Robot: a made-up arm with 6 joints.
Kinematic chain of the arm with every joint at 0, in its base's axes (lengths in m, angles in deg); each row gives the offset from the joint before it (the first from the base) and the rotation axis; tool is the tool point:
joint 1: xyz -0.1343 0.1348 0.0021 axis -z
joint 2: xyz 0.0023 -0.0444 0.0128 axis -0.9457 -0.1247 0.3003
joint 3: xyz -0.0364 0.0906 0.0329 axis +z
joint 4: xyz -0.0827 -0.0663 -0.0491 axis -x
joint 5: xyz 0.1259 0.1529 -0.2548 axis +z
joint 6: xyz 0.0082 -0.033 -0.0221 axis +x
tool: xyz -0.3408 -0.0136 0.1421
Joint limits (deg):
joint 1: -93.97..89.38
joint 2: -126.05..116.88
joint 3: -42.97..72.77
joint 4: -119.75..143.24
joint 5: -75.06..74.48
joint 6: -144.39..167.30
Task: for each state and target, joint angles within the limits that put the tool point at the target. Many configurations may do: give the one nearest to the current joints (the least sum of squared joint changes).
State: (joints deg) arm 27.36 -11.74 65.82 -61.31 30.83 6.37
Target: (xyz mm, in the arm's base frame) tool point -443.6 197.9 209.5
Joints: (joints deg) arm 33.07 -7.18 53.38 -77.74 -18.43 -14.69
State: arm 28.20 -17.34 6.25 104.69 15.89 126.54
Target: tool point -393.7 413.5 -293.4
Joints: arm 57.13 -51.40 5.68 70.91 -5.06 127.99
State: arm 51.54 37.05 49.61 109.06 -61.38 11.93
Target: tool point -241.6 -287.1 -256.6
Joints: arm 45.21 29.65 56.26 105.03 -71.94 8.28
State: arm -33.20 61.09 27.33 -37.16 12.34 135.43
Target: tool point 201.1 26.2 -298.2
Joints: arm -66.41 48.01 34.56 -28.55 51.57 126.84
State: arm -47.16 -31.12 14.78 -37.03 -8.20 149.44
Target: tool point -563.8 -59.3 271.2
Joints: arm -65.57 -47.06 22.03 -59.50 -19.65 150.72
